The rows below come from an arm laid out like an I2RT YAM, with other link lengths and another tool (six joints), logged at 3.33 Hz.
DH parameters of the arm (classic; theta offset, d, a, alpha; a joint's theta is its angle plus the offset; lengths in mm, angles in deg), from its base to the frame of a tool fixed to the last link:
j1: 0 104.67 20.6 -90
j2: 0 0 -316.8 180
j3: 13.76 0 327.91 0
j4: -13.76 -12.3 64.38 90
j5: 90 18.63 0 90
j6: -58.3 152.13 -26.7 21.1
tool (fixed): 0 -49.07 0 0
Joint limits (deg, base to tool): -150..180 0..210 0..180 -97..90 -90..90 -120..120
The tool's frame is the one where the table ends.
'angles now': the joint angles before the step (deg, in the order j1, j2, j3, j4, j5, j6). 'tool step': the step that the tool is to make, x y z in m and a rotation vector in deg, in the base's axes. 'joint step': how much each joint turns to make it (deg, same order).
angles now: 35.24, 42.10, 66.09, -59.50, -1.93, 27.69
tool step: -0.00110, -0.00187, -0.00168, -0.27, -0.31, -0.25
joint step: 0.00, -0.53, -0.43, 0.00, 0.44, -0.18
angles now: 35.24, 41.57, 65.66, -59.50, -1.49, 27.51
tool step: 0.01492, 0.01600, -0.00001, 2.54, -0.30, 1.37
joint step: 0.00, 2.19, -0.62, 4.56, -2.21, 0.79
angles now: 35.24, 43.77, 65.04, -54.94, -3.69, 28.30
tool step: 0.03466, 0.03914, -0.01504, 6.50, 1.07, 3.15
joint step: -0.08, 5.00, -3.78, 12.04, -5.89, 3.33
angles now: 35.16, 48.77, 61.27, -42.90, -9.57, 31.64
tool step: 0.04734, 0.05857, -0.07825, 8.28, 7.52, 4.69
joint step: 0.17, 10.02, -11.52, 22.04, -9.50, 7.56
